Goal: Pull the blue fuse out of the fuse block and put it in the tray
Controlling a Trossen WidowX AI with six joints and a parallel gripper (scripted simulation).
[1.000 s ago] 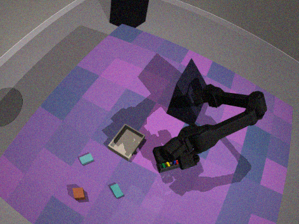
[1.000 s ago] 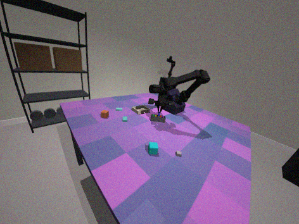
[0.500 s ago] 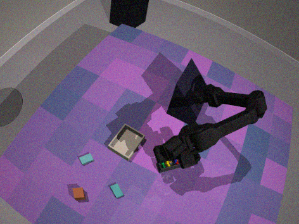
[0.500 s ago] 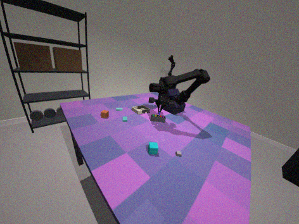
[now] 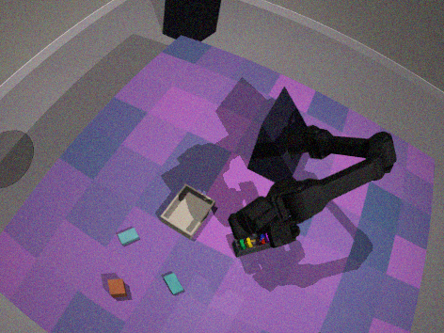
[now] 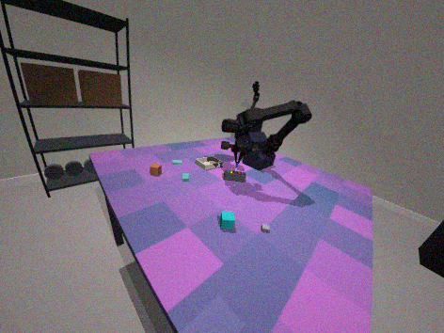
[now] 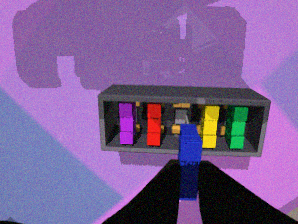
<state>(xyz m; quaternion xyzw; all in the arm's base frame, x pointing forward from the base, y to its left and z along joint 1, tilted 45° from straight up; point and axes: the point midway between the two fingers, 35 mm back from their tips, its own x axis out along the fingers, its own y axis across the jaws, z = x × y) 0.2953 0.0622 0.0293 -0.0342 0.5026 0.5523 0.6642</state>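
Right now my gripper tip is 3 cm short of the beige tray, 21 cm to the left of it and 9 cm above it. From my gripper tip the other things lie so: blue fuse (1 cm below); then yellow fuse (1 cm ahead, 1 cm to the right, 7 cm below); then red fuse (1 cm behind, 1 cm to the left, 7 cm below).
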